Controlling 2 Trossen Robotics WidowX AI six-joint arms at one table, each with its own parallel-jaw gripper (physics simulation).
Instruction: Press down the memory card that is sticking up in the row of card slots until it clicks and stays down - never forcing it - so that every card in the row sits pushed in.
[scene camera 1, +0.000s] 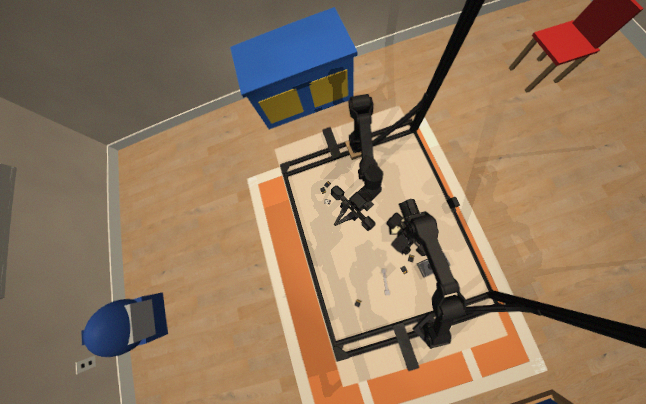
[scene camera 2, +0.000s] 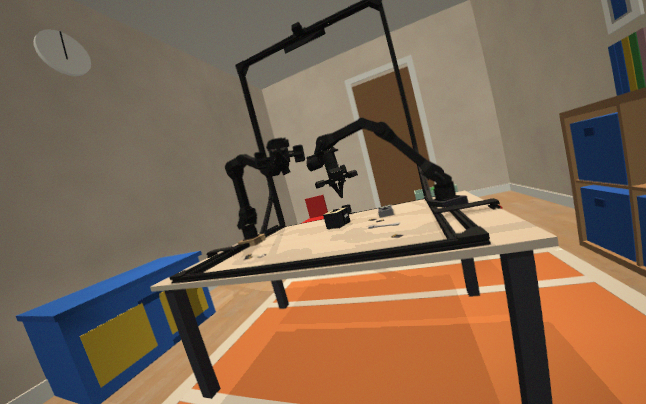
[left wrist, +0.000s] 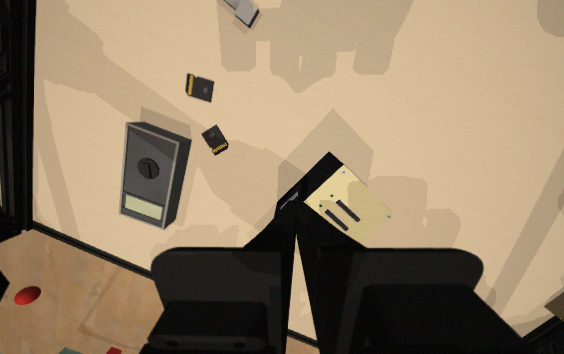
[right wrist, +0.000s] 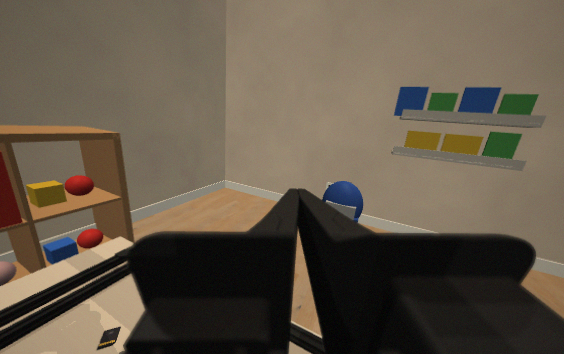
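Where they show: left gripper, fingertip midpoint: (scene camera 2: 341, 197) (left wrist: 294, 207); right gripper, fingertip midpoint: (scene camera 1: 334, 225) (scene camera 2: 277, 150) (right wrist: 296, 196); left arm's base, origin of the base link: (scene camera 1: 430, 331) (scene camera 2: 446, 198); right arm's base, origin of the base link: (scene camera 1: 357, 146) (scene camera 2: 251, 237).
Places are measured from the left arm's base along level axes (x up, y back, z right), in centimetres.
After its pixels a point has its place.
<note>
The card slot block (scene camera 1: 395, 229) @(x 3.5, y -40.5, z 19.5 cm) (scene camera 2: 337, 219) (left wrist: 369, 200) @(x 3.5, y -43.1, z 20.5 cm) is a black box with a cream top. Two dark slots with small green dots show in the left wrist view; the rest of the row is hidden behind the fingers, and I cannot tell which card sticks up. My left gripper (scene camera 2: 340, 195) @(x 8.8, y -36.1, z 18.8 cm) (left wrist: 294, 207) @(x 8.8, y -36.1, z 18.8 cm) is shut and empty, pointing down above the block; in the left wrist view its tips overlap the block's black side. My right gripper (scene camera 1: 336, 224) @(x 32.2, y -56.7, z -0.2 cm) (right wrist: 296, 196) @(x 32.2, y -56.7, z -0.2 cm) is shut and empty, raised to the left of the block in scene camera 1.
A grey box with a dial (scene camera 1: 424, 268) @(x -1.2, y -19.2, z 17.3 cm) (scene camera 2: 385, 211) @(x -1.5, y -19.4, z 15.6 cm) (left wrist: 149, 187) @(x -1.2, y -17.5, z 22.6 cm) lies near two loose cards (left wrist: 201, 88) @(x -3.6, y -24.5, z 10.5 cm) (left wrist: 215, 139) @(x -3.6, y -25.8, z 16.4 cm). A grey bar-like tool (scene camera 1: 385, 282) @(x -3.3, y -26.1, z 0.1 cm) (scene camera 2: 384, 226) @(x -3.4, y -26.1, z -0.3 cm) (left wrist: 246, 12) @(x -3.1, y -30.3, z 3.3 cm) lies farther off. Another loose card (scene camera 1: 358, 303) @(x -3.6, y -27.5, z -15.7 cm) lies apart. A black frame (scene camera 1: 309, 260) @(x -1.9, y -57.2, z -19.8 cm) borders the table.
</note>
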